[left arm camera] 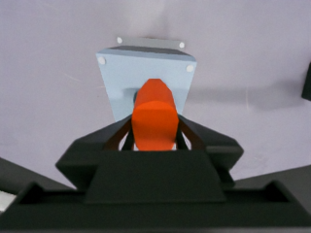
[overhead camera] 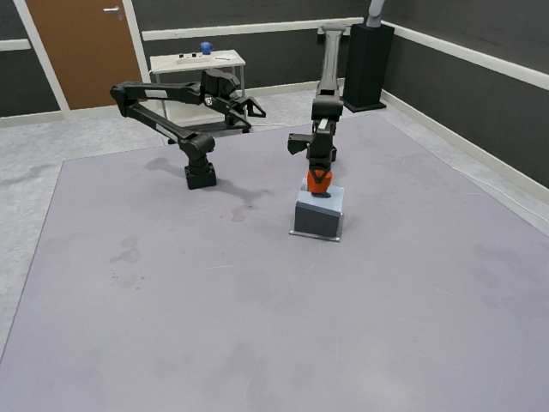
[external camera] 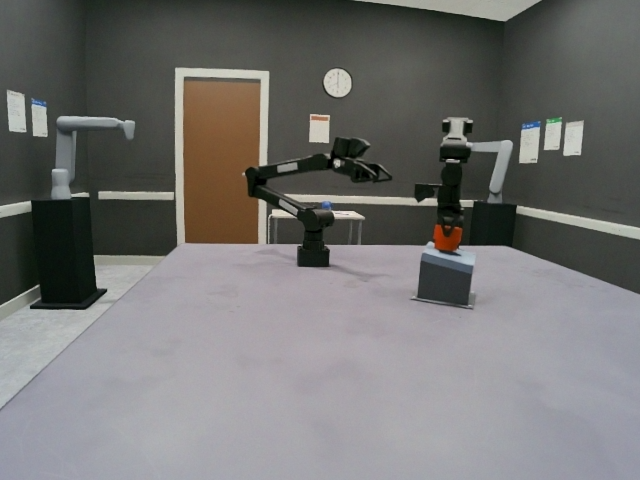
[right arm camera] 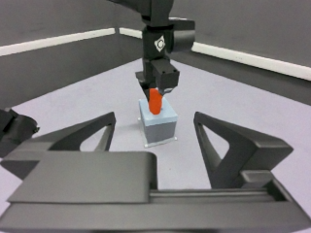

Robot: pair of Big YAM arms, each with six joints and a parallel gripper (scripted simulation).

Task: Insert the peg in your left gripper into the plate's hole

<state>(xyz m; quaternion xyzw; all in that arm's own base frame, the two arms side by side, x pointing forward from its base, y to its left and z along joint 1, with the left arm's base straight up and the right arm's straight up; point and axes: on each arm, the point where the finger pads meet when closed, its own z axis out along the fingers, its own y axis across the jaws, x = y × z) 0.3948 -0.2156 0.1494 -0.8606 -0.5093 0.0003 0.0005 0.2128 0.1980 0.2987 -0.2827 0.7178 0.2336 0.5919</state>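
Observation:
My left gripper is now 2 cm short of the light blue sloping plate and 7 cm above it. Also, from my left hand: dark grey block: 2 cm ahead, 12 cm below; orange peg: 2 cm below.

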